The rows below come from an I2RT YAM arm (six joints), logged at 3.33 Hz.
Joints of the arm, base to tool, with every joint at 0 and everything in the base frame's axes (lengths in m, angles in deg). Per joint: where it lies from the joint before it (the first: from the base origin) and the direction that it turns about. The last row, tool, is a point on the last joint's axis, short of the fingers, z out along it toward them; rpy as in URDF.
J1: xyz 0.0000 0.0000 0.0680 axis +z
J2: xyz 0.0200 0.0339 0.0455 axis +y
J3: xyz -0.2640 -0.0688 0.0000 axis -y
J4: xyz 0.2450 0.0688 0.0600 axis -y
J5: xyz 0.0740 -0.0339 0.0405 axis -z
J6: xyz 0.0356 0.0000 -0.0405 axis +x
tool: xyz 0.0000 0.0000 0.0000 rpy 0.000 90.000 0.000
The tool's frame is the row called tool.
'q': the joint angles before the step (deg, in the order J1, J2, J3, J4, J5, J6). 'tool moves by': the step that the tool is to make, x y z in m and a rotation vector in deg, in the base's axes. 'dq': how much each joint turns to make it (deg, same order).
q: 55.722 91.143 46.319 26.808 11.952 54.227
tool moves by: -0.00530 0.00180 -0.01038 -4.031 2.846 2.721
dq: 0.704 0.530 0.089 -4.376 -1.929 -0.610
